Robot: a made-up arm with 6 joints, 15 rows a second.
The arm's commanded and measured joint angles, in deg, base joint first. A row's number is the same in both.
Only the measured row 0 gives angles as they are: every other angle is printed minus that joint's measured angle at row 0.
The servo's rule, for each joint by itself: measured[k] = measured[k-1] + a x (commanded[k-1-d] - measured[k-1]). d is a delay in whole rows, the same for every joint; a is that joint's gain. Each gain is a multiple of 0.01, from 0.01 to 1. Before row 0 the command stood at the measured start. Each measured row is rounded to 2 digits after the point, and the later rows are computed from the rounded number. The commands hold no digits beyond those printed.
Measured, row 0:
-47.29, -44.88, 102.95, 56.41, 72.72, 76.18
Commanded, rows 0 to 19:
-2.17, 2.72, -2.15, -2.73, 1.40, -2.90
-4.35, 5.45, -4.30, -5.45, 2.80, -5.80
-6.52, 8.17, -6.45, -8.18, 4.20, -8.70
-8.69, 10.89, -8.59, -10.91, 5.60, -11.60
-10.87, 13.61, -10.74, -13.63, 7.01, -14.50
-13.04, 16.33, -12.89, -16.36, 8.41, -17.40
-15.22, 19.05, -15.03, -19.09, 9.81, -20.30
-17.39, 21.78, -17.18, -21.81, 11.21, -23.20
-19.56, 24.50, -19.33, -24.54, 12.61, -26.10
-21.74, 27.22, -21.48, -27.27, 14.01, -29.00
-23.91, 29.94, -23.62, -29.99, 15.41, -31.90
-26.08, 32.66, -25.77, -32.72, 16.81, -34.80
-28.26, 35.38, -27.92, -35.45, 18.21, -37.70
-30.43, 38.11, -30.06, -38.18, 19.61, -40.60
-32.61, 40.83, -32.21, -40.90, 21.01, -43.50
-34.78, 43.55, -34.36, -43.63, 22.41, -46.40
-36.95, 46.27, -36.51, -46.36, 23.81, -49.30
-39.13, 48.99, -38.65, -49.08, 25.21, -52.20
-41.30, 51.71, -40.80, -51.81, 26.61, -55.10
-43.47, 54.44, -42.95, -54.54, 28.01, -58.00
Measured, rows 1 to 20:
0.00, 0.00, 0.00, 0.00, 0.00, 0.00
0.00, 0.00, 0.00, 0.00, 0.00, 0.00
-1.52, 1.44, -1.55, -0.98, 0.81, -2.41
-3.50, 3.57, -3.53, -2.59, 1.96, -5.22
-5.61, 6.01, -5.63, -4.60, 3.26, -8.11
-7.77, 8.60, -7.76, -6.87, 4.62, -11.01
-9.94, 11.26, -9.91, -9.30, 6.01, -13.91
-12.11, 13.95, -12.06, -11.84, 7.40, -16.81
-14.29, 16.65, -14.20, -14.45, 8.80, -19.71
-16.46, 19.37, -16.35, -17.10, 10.20, -22.61
-18.63, 22.09, -18.50, -19.78, 11.60, -25.51
-20.81, 24.81, -20.65, -22.48, 13.00, -28.41
-22.98, 27.53, -22.79, -25.18, 14.40, -31.31
-25.15, 30.25, -24.94, -27.89, 15.80, -34.21
-27.33, 32.97, -27.09, -30.61, 17.20, -37.11
-29.50, 35.69, -29.23, -33.34, 18.60, -40.01
-31.68, 38.41, -31.38, -36.06, 20.00, -42.91
-33.85, 41.13, -33.53, -38.79, 21.40, -45.81
-36.02, 43.85, -35.68, -41.52, 22.80, -48.71
-38.20, 46.57, -37.82, -44.24, 24.20, -51.61
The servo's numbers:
d 2
a 0.70 0.53 0.72 0.36 0.58 0.83

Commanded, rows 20 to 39:
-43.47, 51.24, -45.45, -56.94, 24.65, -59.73
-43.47, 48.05, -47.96, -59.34, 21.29, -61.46
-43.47, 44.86, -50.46, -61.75, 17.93, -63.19
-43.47, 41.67, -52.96, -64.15, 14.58, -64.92
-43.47, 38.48, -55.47, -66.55, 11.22, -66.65
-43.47, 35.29, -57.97, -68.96, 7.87, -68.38
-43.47, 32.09, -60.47, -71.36, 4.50, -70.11
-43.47, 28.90, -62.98, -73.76, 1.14, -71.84
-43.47, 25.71, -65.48, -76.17, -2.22, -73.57
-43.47, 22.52, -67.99, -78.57, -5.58, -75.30
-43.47, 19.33, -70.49, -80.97, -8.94, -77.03
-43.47, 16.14, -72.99, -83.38, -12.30, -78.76
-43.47, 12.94, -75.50, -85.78, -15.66, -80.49
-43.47, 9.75, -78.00, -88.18, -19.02, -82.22
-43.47, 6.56, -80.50, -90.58, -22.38, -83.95
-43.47, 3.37, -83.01, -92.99, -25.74, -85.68
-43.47, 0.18, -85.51, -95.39, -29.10, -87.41
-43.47, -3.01, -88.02, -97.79, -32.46, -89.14
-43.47, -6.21, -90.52, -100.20, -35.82, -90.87
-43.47, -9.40, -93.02, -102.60, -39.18, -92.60
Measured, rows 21 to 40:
-40.37, 49.29, -39.97, -46.97, 25.60, -54.51
-42.54, 52.02, -42.12, -49.70, 27.00, -57.41
-43.19, 51.61, -44.52, -52.31, 25.64, -59.34
-43.39, 49.72, -47.00, -54.84, 23.12, -61.10
-43.45, 47.14, -49.49, -57.33, 20.11, -62.83
-43.46, 44.24, -51.99, -59.79, 16.90, -64.56
-43.47, 41.19, -54.50, -62.22, 13.61, -66.29
-43.47, 38.06, -57.00, -64.65, 10.28, -68.02
-43.47, 34.90, -59.50, -67.07, 6.93, -69.75
-43.47, 31.72, -62.01, -69.48, 3.57, -71.48
-43.47, 28.53, -64.51, -71.89, 0.21, -73.21
-43.47, 25.34, -67.02, -74.29, -3.15, -74.94
-43.47, 22.15, -69.52, -76.69, -6.51, -76.67
-43.47, 18.96, -72.02, -79.10, -9.87, -78.40
-43.47, 15.77, -74.53, -81.50, -13.23, -80.13
-43.47, 12.58, -77.03, -83.90, -16.59, -81.86
-43.47, 9.39, -79.53, -86.30, -19.95, -83.59
-43.47, 6.20, -82.04, -88.71, -23.31, -85.32
-43.47, 3.01, -84.54, -91.11, -26.67, -87.05
-43.47, -0.18, -87.05, -93.51, -30.03, -88.78

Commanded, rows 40 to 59:
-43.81, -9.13, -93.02, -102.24, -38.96, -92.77
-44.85, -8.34, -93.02, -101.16, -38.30, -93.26
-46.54, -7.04, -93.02, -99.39, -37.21, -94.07
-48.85, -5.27, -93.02, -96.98, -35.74, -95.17
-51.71, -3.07, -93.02, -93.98, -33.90, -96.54
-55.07, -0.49, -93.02, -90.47, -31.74, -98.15
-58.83, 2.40, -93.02, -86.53, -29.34, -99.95
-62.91, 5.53, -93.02, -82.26, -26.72, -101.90
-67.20, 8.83, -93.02, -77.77, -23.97, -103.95
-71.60, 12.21, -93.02, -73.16, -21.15, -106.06
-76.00, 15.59, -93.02, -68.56, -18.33, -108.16
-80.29, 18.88, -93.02, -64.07, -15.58, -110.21
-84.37, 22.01, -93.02, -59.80, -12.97, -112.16
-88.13, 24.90, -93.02, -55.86, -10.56, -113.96
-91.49, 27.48, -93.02, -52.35, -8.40, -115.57
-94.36, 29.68, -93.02, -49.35, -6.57, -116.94
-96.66, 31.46, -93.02, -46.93, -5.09, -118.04
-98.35, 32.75, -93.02, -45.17, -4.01, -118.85
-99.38, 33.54, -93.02, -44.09, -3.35, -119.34
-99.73, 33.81, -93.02, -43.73, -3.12, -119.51
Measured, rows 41 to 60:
-43.47, -3.38, -89.55, -95.92, -33.39, -90.51
-43.47, -6.57, -92.05, -98.32, -36.75, -92.24
-43.71, -7.93, -92.75, -99.73, -38.03, -92.68
-44.51, -8.15, -92.94, -100.24, -38.19, -93.16
-45.93, -7.56, -93.00, -99.93, -37.62, -93.92
-47.97, -6.35, -93.01, -98.87, -36.53, -94.96
-50.59, -4.61, -93.02, -97.11, -35.00, -96.27
-53.73, -2.43, -93.02, -94.72, -33.11, -97.83
-57.30, 0.13, -93.02, -91.77, -30.92, -99.59
-61.23, 2.99, -93.02, -88.35, -28.48, -101.51
-65.41, 6.09, -93.02, -84.54, -25.86, -103.54
-69.74, 9.33, -93.02, -80.44, -23.13, -105.63
-74.12, 12.65, -93.02, -76.16, -20.35, -107.73
-78.44, 15.95, -93.02, -71.81, -17.58, -109.79
-82.59, 19.16, -93.02, -67.49, -14.91, -111.76
-86.47, 22.20, -93.02, -63.30, -12.39, -113.59
-89.98, 25.00, -93.02, -59.36, -10.08, -115.23
-93.05, 27.48, -93.02, -55.76, -8.04, -116.65
-95.58, 29.59, -93.02, -52.58, -6.33, -117.80
-97.52, 31.26, -93.02, -49.91, -4.98, -118.67

